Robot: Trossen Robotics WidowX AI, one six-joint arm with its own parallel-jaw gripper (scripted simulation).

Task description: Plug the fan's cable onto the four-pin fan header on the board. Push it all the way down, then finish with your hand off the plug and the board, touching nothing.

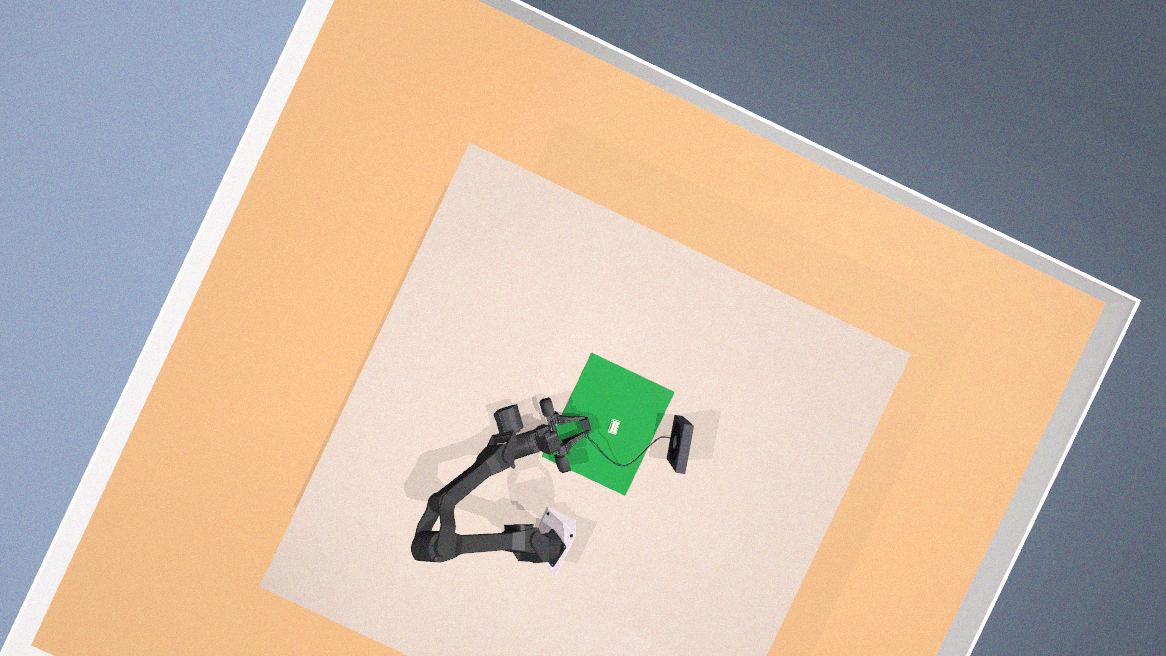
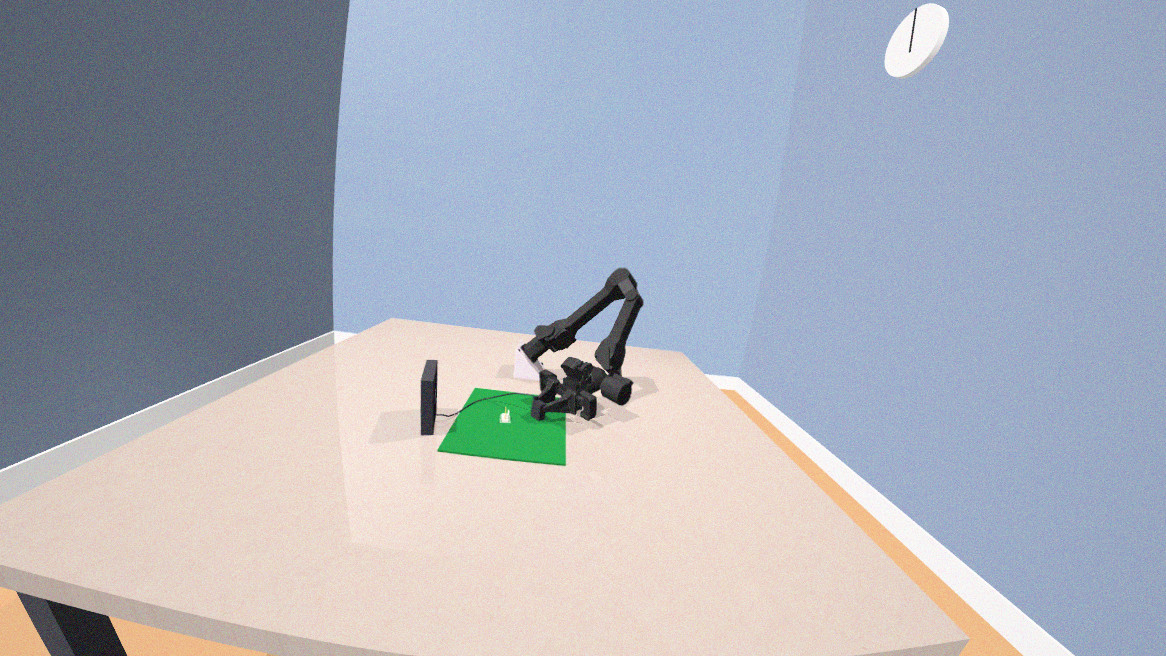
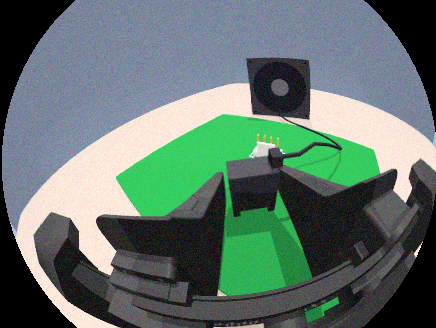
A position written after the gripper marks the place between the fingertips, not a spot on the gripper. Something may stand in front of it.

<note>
In view: the gripper (image 2: 538, 406), a dark plug (image 3: 253, 182), a black fan (image 2: 429, 380) and a green board (image 1: 605, 391).
The gripper also shows in image 1 (image 1: 586, 424) and in image 3 (image 3: 249, 174). The black fan is seen too in image 1 (image 1: 682, 430) and in image 3 (image 3: 275, 83). The green board is seen too in image 2 (image 2: 477, 431) and in image 3 (image 3: 261, 251).
</note>
